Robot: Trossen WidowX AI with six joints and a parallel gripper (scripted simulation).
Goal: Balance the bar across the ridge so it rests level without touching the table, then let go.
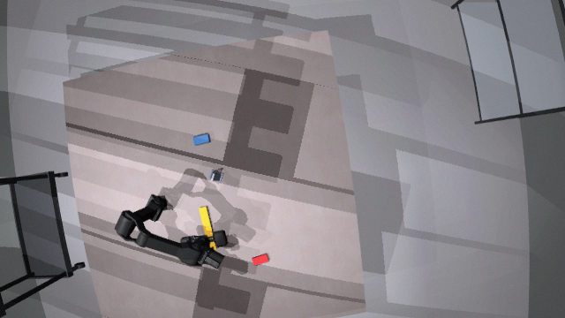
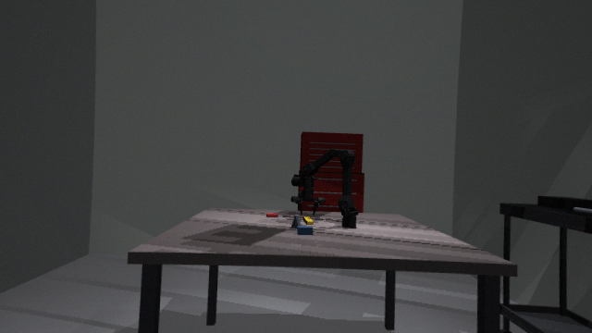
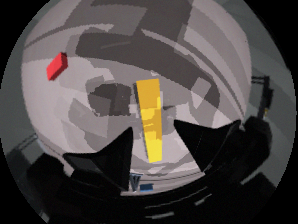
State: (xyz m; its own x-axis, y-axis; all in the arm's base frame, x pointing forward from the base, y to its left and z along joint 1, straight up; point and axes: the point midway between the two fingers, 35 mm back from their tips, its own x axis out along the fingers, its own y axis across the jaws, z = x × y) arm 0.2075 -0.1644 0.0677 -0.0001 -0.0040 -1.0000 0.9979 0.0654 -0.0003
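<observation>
The yellow bar lies 30 mm to the left of my gripper tip and 30 mm below it. Also, from my gripper tip: red block 200 mm ahead, 140 mm to the right, 30 mm below; blue block 410 mm to the left, 40 mm ahead, 20 mm below.
</observation>
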